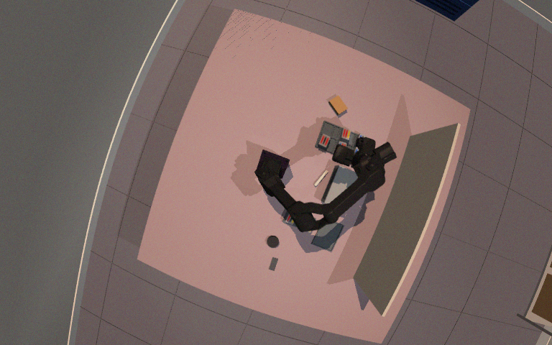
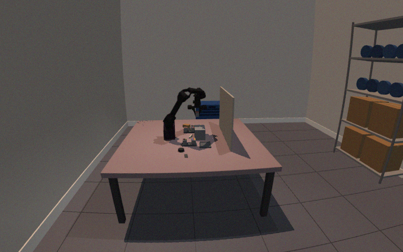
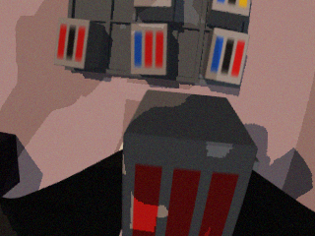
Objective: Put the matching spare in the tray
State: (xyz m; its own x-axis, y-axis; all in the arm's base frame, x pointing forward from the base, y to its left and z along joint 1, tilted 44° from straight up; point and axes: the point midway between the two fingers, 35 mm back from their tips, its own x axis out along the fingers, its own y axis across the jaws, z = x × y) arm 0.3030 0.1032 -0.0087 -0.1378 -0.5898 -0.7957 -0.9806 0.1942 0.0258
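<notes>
The grey tray lies 32 cm to the right of my gripper tip, 19 cm below it and 1 cm ahead of it. Also, from my gripper tip: tall upright board 24 cm ahead, 15 cm to the right, 3 cm above.
</notes>
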